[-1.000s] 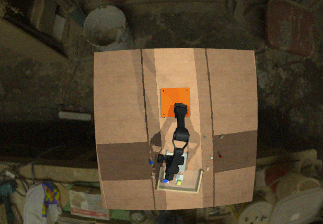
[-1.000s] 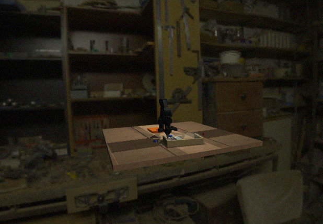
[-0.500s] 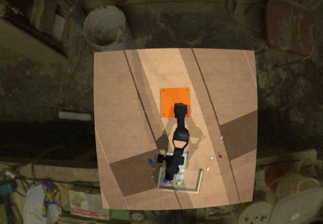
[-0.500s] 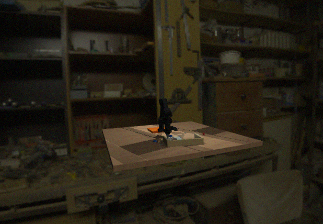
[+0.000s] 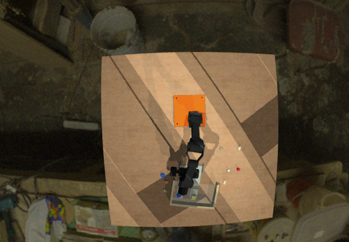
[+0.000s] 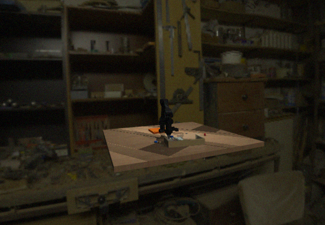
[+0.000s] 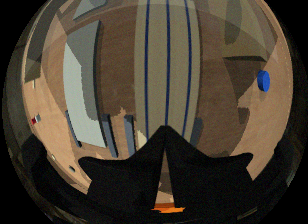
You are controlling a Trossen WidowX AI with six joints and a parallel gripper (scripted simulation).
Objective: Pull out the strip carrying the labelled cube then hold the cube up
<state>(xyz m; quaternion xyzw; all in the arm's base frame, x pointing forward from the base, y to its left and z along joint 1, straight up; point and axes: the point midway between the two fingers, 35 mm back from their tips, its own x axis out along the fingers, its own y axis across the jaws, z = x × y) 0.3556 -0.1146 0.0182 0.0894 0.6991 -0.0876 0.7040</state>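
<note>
Right now my gripper tip is 190 mm short of the pink labelled cube, 50 mm to the left of it and 20 mm below it. From my gripper tip the other things lie so: red ball (390 mm to the left, 70 mm ahead, 10 mm above); then grey strip (80 mm to the left, 70 mm ahead).
</note>
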